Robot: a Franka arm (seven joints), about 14 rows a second.
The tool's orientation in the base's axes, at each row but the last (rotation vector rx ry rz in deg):
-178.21 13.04 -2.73
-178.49 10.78 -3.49
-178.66 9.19 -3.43
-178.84 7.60 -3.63
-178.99 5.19 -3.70
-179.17 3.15 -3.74
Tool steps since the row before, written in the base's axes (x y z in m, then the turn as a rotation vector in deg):
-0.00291 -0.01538 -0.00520 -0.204 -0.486 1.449
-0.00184 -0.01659 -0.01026 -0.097 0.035 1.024
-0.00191 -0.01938 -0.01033 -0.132 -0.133 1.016
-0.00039 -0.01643 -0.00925 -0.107 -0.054 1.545
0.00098 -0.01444 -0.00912 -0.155 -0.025 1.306
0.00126 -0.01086 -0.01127 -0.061 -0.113 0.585
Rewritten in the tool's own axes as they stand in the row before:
-0.00078 0.01576 0.00479 -0.089 0.474 -1.464
-0.00021 0.01692 0.00988 -0.062 -0.046 -1.026
-0.00029 0.01968 0.00992 -0.080 0.125 -1.022
0.00064 0.01657 0.00898 -0.040 0.034 -1.549
0.00145 0.01451 0.00894 -0.100 0.012 -1.312
0.00118 0.01097 0.01118 -0.033 0.107 -0.588

